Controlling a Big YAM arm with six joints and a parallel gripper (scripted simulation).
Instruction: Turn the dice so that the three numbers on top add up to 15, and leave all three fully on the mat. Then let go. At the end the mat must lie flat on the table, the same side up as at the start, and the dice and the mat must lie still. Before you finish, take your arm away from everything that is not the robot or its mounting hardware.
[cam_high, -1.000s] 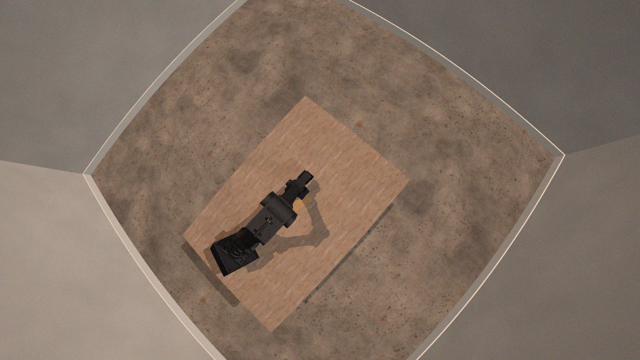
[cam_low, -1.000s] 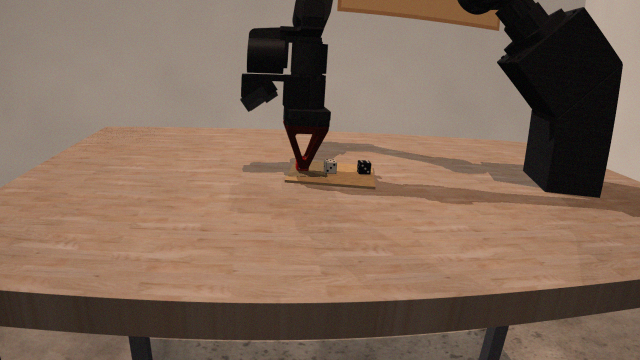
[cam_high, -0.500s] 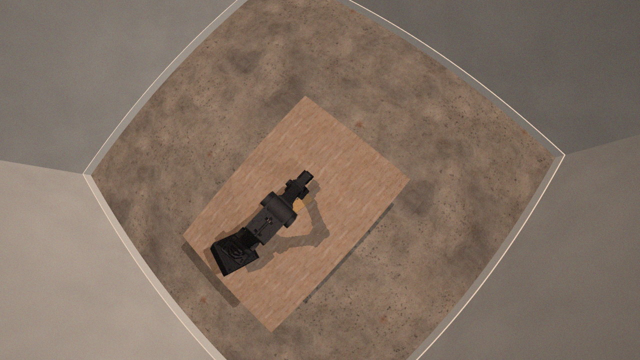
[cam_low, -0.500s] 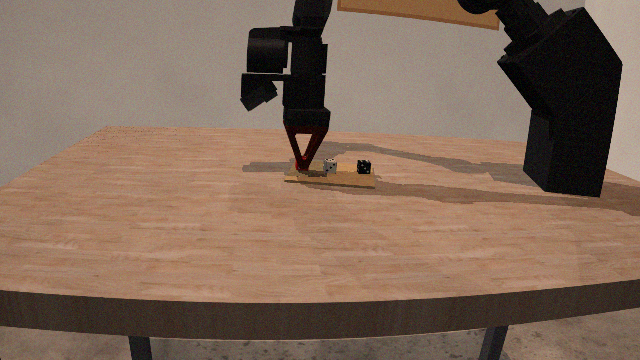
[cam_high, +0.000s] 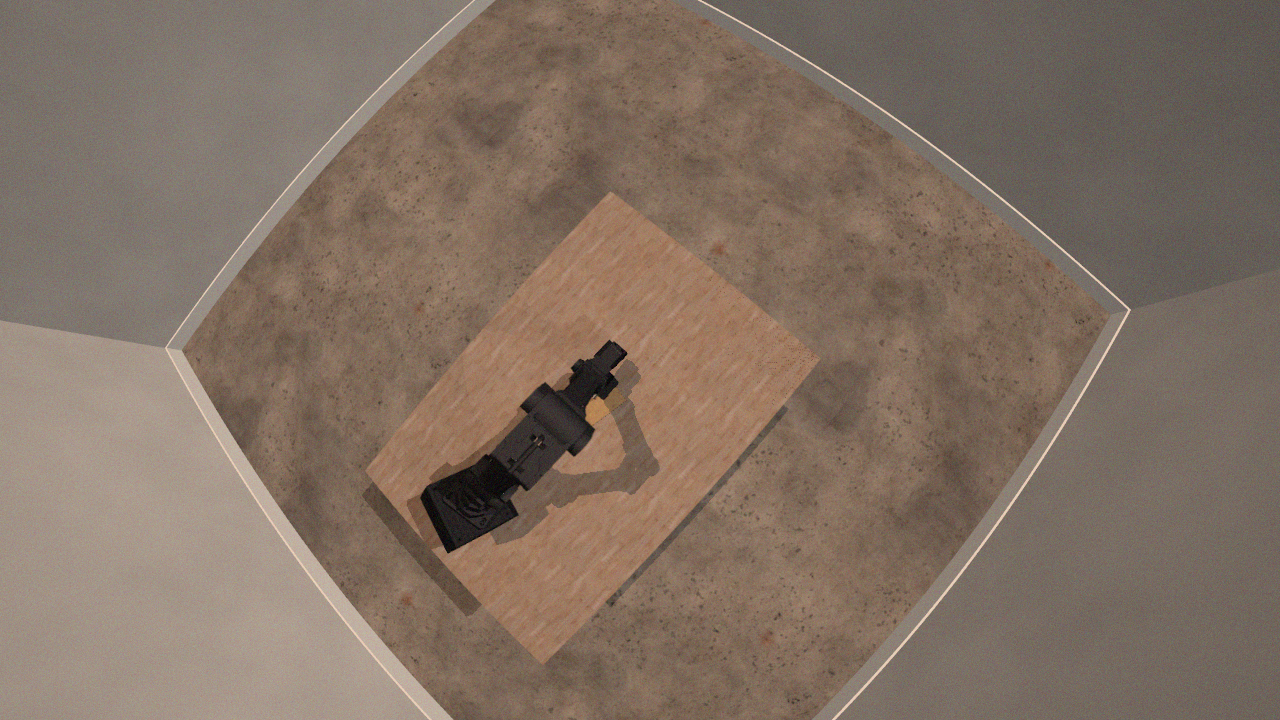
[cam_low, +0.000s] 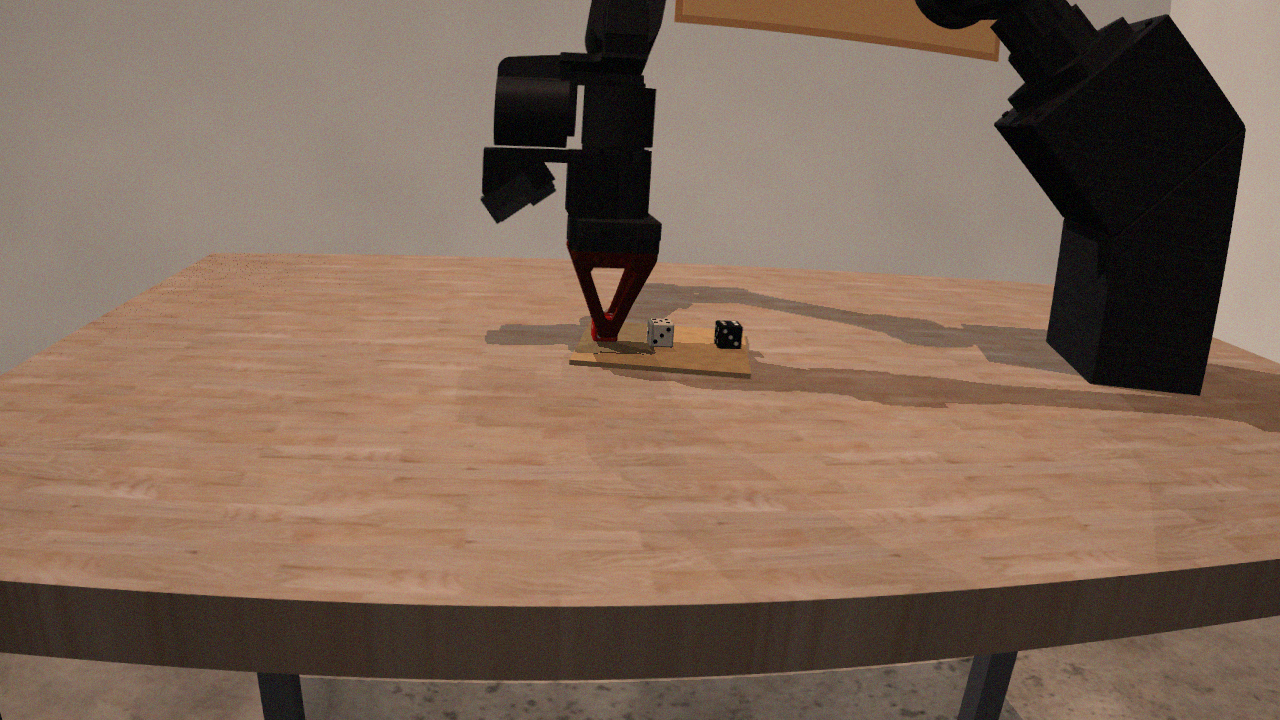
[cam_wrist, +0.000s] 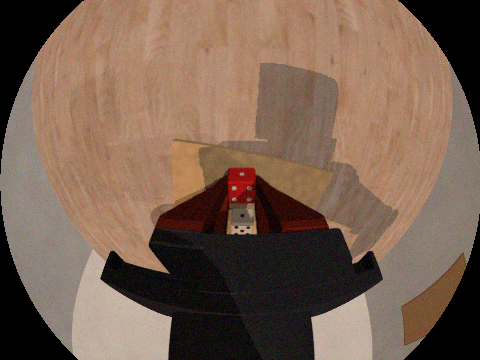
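Right now my hand is right at the red die. From my hand the other things lie so: tan mat 5 cm behind, 1 cm to the left, 2 cm below; black die 10 cm behind, 3 cm to the left, 1 cm below; white die 4 cm behind, 1 cm to the left, 1 cm below.
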